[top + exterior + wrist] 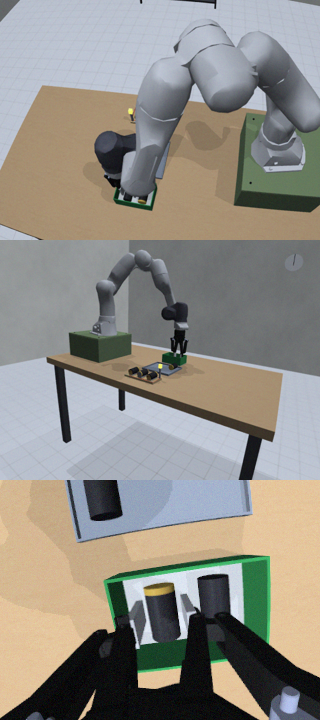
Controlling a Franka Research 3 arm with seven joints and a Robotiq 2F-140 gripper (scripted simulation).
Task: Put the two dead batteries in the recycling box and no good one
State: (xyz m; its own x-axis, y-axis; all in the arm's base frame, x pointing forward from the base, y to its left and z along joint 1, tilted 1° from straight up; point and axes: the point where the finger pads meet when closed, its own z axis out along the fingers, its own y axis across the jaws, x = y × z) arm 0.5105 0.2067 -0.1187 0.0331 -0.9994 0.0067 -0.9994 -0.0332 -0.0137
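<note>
Right now the green recycling box is 30 mm behind my hand and 30 mm below it. Also, from my hand: bulb: 90 mm ahead, 350 mm to the right, 40 mm above; grey bulb post: 90 mm ahead, 350 mm to the right; tray: 10 mm behind, 180 mm to the right, 40 mm below.
</note>
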